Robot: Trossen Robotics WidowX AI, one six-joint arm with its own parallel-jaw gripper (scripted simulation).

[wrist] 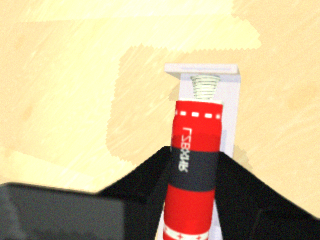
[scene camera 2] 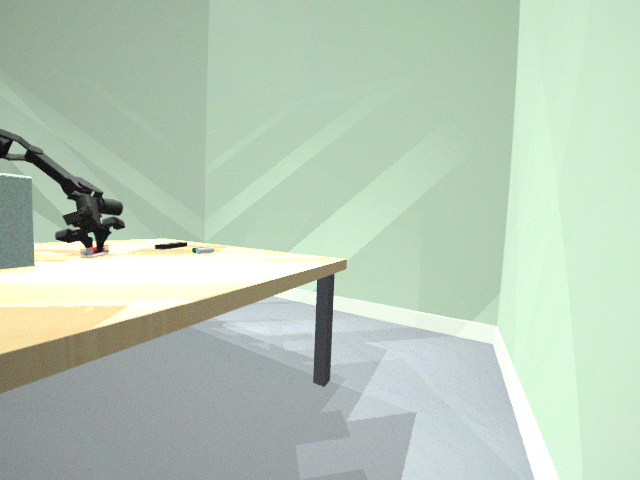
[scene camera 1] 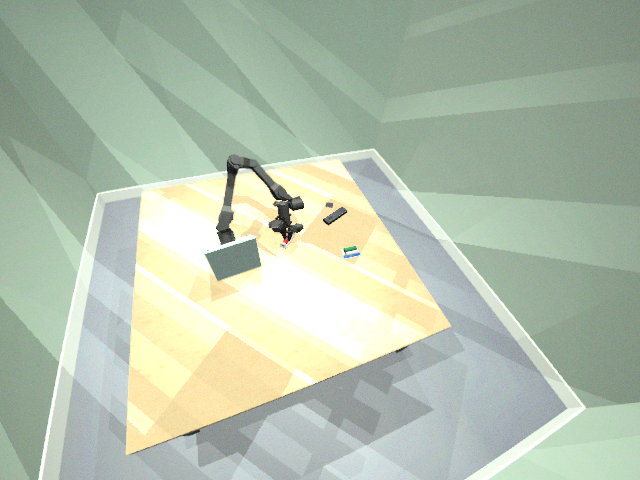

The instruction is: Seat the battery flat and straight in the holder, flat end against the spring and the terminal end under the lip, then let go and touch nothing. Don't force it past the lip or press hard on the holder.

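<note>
Scene camera 2 shows my gripper [scene camera 2: 95,252]. The wrist view shows the gripper [wrist: 192,156] as well.
</note>
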